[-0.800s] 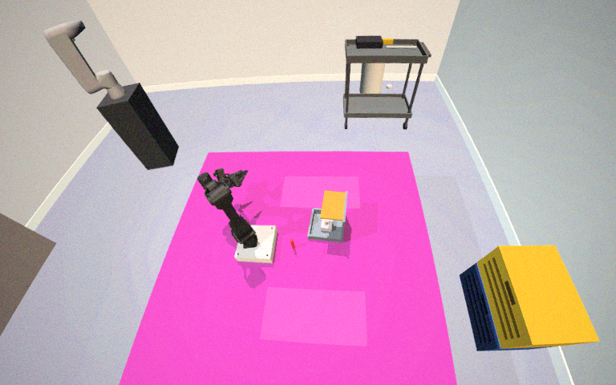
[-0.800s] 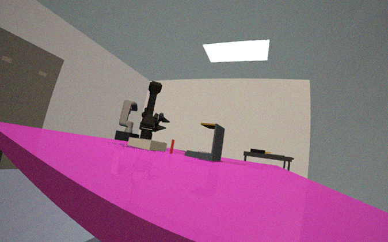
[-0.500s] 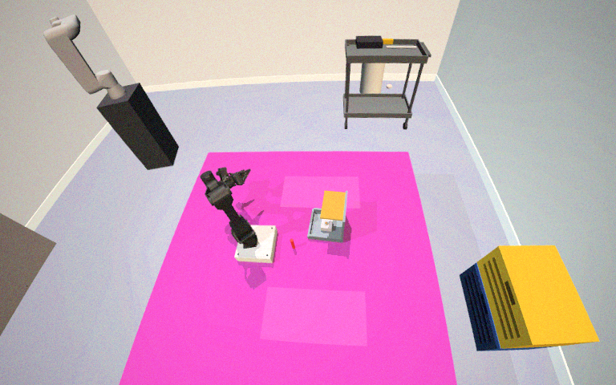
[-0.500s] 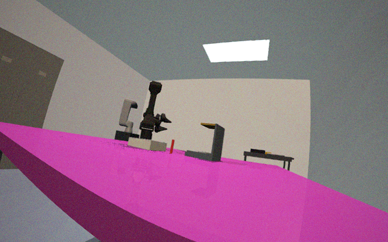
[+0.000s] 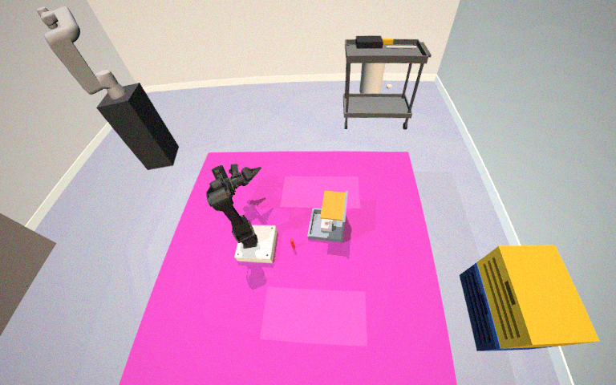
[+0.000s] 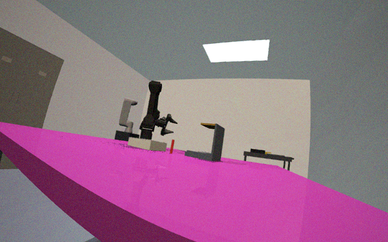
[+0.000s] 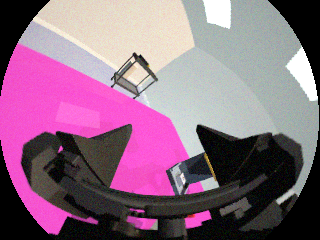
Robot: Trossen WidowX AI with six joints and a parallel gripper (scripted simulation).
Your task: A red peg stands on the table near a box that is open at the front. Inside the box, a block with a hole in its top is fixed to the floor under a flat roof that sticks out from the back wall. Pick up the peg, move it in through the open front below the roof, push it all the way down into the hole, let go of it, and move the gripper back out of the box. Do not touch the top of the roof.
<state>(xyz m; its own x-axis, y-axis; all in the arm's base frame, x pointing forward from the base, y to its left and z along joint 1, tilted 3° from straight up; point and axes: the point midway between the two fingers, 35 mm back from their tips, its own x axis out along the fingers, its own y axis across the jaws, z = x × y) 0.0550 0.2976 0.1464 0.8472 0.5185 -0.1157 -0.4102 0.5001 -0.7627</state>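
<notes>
My gripper tip is now 12 cm short of the red peg, 36 cm to the left of it and 15 cm above it. From my gripper tip the other things lie so: orange roof: 32 cm ahead, 28 cm to the right, 1 cm above; then back wall: 37 cm ahead, 29 cm to the right, 8 cm below.
</notes>
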